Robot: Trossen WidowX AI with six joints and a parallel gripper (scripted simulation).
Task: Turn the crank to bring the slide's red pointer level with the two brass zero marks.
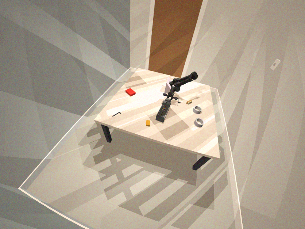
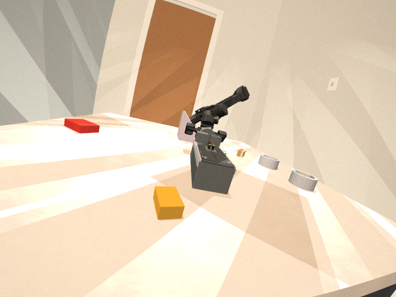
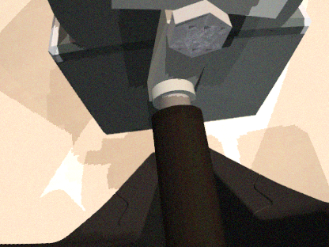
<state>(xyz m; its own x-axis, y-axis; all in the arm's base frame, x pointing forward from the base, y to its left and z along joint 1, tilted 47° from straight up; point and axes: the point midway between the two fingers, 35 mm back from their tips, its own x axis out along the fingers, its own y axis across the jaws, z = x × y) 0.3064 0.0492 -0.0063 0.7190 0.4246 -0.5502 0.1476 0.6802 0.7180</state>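
The dark brown crank handle is 2 cm behind my gripper tip and 2 cm above it. From my gripper tip the other things lie so: red pointer (12 cm ahead, 2 cm to the right, 5 cm above); then yellow block (36 cm ahead, 15 cm to the right, 2 cm below); then tan block (15 cm behind, 28 cm to the left, 2 cm below).
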